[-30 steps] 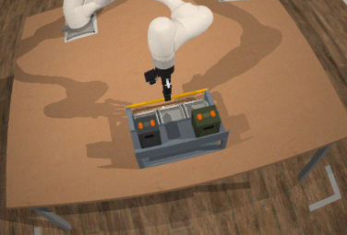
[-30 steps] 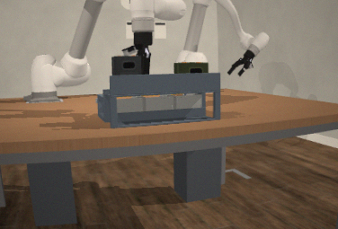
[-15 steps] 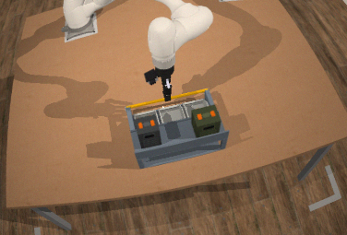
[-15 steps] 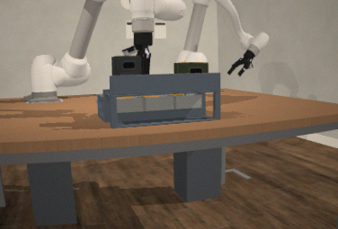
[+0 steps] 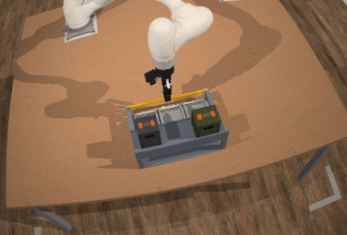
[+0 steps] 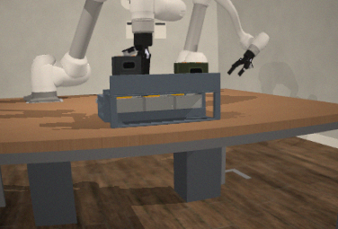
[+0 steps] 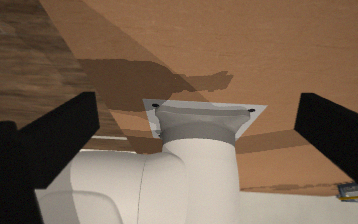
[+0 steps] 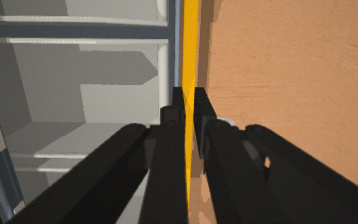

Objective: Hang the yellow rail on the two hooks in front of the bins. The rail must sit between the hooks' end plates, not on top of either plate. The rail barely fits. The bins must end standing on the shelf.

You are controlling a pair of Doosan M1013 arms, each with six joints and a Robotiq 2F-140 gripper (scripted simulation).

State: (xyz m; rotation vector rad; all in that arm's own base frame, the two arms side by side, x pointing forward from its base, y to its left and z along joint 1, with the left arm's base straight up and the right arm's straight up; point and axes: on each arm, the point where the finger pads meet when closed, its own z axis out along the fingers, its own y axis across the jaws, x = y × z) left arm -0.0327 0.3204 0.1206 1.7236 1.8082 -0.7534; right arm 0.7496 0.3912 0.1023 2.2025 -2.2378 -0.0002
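The yellow rail lies 3 cm below my right hand. The rest, counted from my right hand: blue-grey shelf: 13 cm ahead, 1 cm to the right, 3 cm below.
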